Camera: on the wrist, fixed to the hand. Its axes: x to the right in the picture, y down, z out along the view.
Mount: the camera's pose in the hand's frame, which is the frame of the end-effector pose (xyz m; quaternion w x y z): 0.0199 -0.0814 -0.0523 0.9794 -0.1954 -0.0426 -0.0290
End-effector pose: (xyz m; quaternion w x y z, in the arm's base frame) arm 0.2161 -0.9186 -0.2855 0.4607 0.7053 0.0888 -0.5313
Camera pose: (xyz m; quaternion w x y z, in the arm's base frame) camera 0.2093 -0.8414 -0.3467 0.5774 0.5756 0.1916 -0.5464
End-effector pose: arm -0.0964 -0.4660 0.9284 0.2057 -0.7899 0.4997 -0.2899
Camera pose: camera -0.0699 -0.4521 1.0225 0.0600 -0.8406 0.5144 -0.1586
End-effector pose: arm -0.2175 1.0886 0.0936 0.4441 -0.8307 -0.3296 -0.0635
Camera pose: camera -0.2415 1.0892 0.1894 0.2567 -0.8935 -0.3534 -0.1041
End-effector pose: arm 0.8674 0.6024 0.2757 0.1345 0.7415 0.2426 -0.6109
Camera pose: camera 0.8714 0.7011 0.2756 0.2692 0.6669 0.3727 -0.5864
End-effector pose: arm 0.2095 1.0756 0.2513 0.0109 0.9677 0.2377 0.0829
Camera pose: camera 0.1809 1.1560 0.3010 0.2123 0.9423 0.2442 0.0861
